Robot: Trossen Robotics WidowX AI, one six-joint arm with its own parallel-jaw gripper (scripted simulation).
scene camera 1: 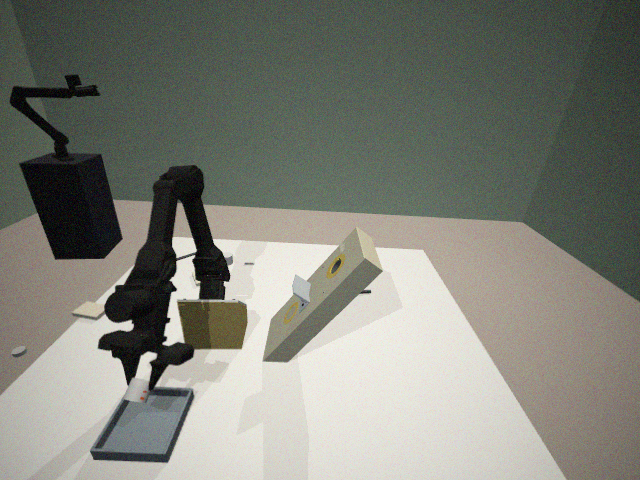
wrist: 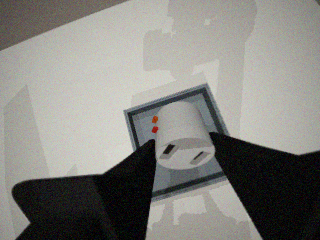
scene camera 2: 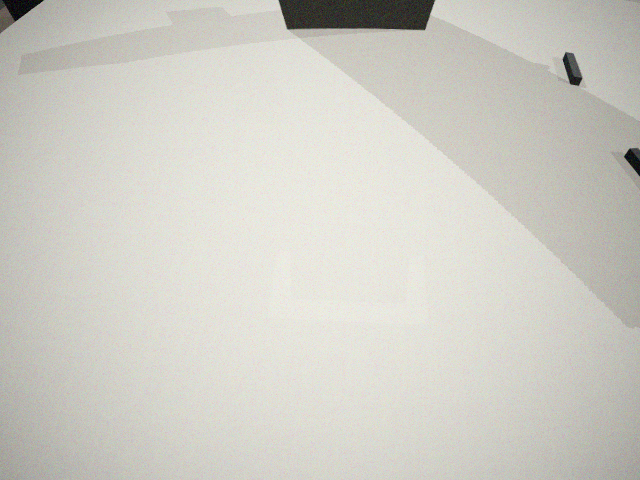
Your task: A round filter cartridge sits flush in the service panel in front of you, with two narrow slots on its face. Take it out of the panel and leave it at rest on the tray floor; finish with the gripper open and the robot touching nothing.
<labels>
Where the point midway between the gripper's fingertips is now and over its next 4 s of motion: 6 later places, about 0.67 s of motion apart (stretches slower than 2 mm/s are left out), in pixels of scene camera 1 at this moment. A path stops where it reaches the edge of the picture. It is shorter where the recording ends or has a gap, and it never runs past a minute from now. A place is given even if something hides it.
The gripper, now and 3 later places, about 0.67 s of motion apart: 140, 387; 145, 408; 146, 409; 139, 393
</labels>
